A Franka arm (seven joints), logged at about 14 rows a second.
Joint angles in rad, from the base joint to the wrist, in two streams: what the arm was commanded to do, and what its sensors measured. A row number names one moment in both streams.
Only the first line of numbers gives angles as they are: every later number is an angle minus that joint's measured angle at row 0.
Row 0, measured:
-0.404 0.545 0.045 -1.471 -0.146 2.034 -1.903
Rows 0 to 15, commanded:
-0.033 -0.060 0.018 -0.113 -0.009 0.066 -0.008
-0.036 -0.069 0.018 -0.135 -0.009 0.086 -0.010
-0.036 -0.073 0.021 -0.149 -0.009 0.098 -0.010
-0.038 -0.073 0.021 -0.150 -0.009 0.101 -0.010
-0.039 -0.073 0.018 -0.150 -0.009 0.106 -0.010
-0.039 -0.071 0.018 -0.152 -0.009 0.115 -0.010
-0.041 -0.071 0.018 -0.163 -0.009 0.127 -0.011
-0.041 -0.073 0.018 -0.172 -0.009 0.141 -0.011
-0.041 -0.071 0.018 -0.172 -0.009 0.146 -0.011
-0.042 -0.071 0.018 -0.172 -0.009 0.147 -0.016
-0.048 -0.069 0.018 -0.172 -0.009 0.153 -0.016
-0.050 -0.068 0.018 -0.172 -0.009 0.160 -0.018
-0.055 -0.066 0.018 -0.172 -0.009 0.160 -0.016
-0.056 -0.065 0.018 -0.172 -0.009 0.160 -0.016
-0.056 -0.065 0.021 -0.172 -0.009 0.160 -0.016
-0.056 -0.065 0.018 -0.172 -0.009 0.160 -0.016
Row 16, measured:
-0.037 -0.035 0.000 -0.125 0.000 0.133 -0.005
